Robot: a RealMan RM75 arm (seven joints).
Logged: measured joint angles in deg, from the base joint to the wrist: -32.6 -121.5 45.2 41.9 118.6 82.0 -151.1; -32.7 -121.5 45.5 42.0 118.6 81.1 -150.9; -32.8 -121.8 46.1 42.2 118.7 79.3 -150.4; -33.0 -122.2 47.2 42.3 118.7 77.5 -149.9; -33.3 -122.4 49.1 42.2 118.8 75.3 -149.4; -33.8 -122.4 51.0 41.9 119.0 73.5 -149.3; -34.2 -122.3 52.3 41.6 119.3 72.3 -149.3; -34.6 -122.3 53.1 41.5 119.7 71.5 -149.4; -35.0 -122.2 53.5 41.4 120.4 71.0 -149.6; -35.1 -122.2 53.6 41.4 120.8 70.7 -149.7; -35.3 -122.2 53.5 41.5 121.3 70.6 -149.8; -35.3 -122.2 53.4 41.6 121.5 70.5 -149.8; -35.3 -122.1 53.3 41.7 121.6 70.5 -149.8; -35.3 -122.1 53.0 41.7 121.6 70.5 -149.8
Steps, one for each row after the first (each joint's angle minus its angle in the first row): -0.1 0.0 0.3 0.1 0.0 -0.9 0.2; -0.2 -0.3 0.9 0.3 0.1 -2.7 0.7; -0.4 -0.7 2.0 0.4 0.1 -4.5 1.2; -0.7 -0.9 3.9 0.3 0.2 -6.7 1.7; -1.2 -0.9 5.8 0.0 0.4 -8.5 1.8; -1.6 -0.8 7.1 -0.3 0.7 -9.7 1.8; -2.0 -0.8 7.9 -0.4 1.1 -10.5 1.7; -2.4 -0.7 8.3 -0.5 1.8 -11.0 1.5; -2.5 -0.7 8.4 -0.5 2.2 -11.3 1.4; -2.7 -0.7 8.3 -0.4 2.7 -11.4 1.3; -2.7 -0.7 8.2 -0.3 2.9 -11.5 1.3; -2.7 -0.6 8.1 -0.2 3.0 -11.5 1.3; -2.7 -0.6 7.8 -0.2 3.0 -11.5 1.3
